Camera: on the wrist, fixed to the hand. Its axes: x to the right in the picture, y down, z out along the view.
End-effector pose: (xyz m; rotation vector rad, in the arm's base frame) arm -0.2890 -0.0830 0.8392 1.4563 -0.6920 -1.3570
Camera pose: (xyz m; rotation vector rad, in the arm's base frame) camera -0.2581 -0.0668 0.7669 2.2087 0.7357 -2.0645
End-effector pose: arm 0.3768 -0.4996 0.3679 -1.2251 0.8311 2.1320
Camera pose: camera 0.4373 -0.4843 0.3174 -1.4041 -0.0583 0.7665
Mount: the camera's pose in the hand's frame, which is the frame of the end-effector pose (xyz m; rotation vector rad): 0.0202 -0.0652 -0.0423 0.0443 0.2633 -1.4583
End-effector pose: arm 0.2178 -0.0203 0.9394 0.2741 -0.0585 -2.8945
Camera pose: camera 0.1918 0.0376 0.8902 -0.4770 -0.0973 1.8658
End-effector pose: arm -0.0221 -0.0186 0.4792 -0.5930 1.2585 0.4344
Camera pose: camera -0.0090 -0.0962 0.4631 -1.3586 0.7768 -0.9046
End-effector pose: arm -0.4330 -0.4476 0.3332 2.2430 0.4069 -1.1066
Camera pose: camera -0.4280 -0.3702 0.3125 -1.7148 -2.0839 1.2116
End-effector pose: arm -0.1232 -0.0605 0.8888 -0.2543 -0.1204 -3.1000
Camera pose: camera -0.1522 0.0007 0.8456 -0.1939 0.2303 1.7147
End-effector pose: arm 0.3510 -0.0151 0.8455 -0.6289 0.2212 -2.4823
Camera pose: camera 0.2843 0.0284 0.8349 0.2797 0.2010 2.2646
